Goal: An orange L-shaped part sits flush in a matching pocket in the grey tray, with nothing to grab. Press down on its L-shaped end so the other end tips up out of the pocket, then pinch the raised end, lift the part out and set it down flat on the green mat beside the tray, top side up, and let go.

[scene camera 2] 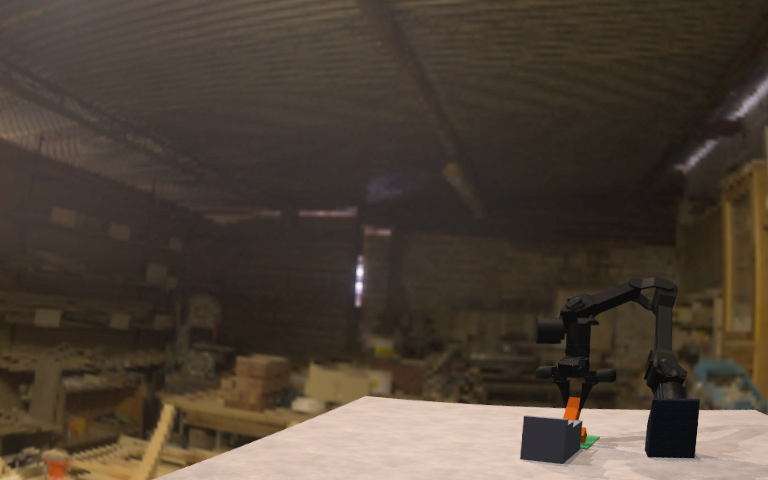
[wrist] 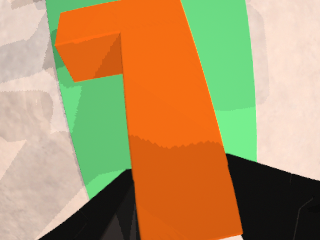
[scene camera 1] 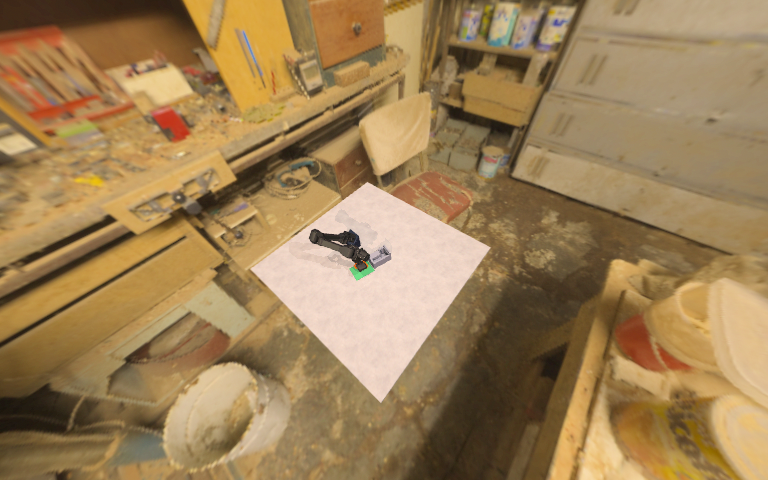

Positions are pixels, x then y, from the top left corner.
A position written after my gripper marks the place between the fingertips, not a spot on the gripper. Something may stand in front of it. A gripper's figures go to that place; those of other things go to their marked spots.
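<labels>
An orange L-shaped part (wrist: 181, 175) is 0.08 m from the lens. My gripper (wrist: 178, 173) is 0.10 m from the lens. The spots on the orange L-shaped part and a green mat (wrist: 223, 42) are 0.10 m apart. The green mat is 0.16 m from the lens; the orange L-shaped part is nearer to the lens than the green mat.
</labels>
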